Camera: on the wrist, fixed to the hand. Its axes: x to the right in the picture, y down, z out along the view.
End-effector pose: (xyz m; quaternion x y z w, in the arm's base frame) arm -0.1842 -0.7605 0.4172 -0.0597 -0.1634 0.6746 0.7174
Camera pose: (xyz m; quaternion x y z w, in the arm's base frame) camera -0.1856 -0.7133 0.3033 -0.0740 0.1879 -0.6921 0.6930
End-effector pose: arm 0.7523 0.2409 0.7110 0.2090 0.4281 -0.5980 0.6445
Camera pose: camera 0.7539 0.3199 0.6164 0.1977 -0.4158 0.5386 0.7056
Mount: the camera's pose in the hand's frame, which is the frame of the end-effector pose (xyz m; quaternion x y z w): 0.0290 0.0401 -0.1129 0.0020 0.3393 -0.9407 0.0040
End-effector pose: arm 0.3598 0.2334 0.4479 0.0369 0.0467 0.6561 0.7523
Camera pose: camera 0.3109 0.2669 0.3399 -0.2649 0.2915 -0.6926 0.6043
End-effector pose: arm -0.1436 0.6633 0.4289 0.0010 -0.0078 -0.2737 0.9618
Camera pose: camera -0.0961 0.6819 0.3167 -0.1021 -0.3267 0.9055 0.2510
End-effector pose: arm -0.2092 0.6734 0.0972 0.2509 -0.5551 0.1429 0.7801
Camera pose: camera -0.1297 0.7673 0.1046 0.4762 0.4987 -0.6470 0.3254
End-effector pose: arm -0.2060 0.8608 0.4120 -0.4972 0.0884 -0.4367 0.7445
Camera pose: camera -0.2299 0.7695 0.3327 -0.0645 0.2156 0.8709 0.4368
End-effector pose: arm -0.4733 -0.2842 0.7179 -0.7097 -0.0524 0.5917 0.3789
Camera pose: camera -0.3805 -0.3511 0.6721 -0.1535 -0.5380 -0.5947 0.5773
